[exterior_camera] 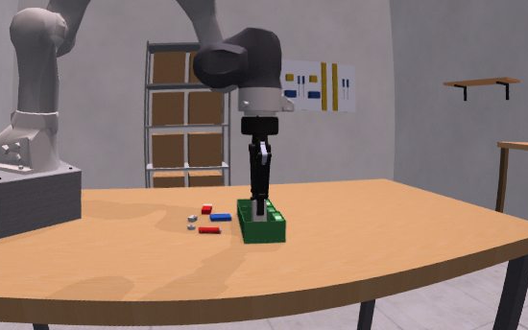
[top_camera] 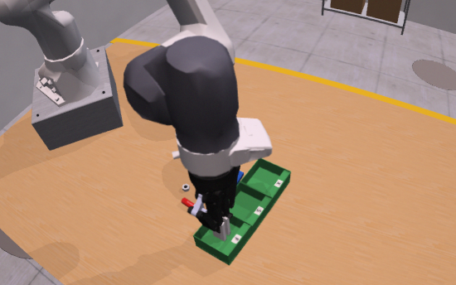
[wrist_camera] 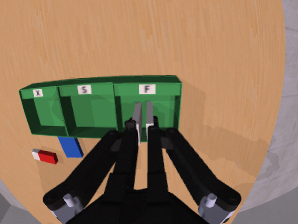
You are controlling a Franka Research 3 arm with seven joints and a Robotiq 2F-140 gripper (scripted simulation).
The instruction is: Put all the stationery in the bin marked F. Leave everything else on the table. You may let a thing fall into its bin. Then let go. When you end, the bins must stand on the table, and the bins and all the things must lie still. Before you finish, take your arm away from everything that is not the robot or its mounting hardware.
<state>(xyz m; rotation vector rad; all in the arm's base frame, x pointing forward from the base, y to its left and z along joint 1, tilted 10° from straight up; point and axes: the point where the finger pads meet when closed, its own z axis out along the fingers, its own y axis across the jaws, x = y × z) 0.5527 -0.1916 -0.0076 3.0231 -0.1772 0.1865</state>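
Now: the green three-compartment bin 8 cm to the left of my hand, 3 cm below it and 2 cm ahead of it. Also, from my hand: flat blue block: 16 cm to the left, 5 cm behind, 4 cm below; then red cylinder: 10 cm behind, 4 cm to the left, 4 cm below; then metal nut: 14 cm behind, 9 cm to the left, 5 cm below.
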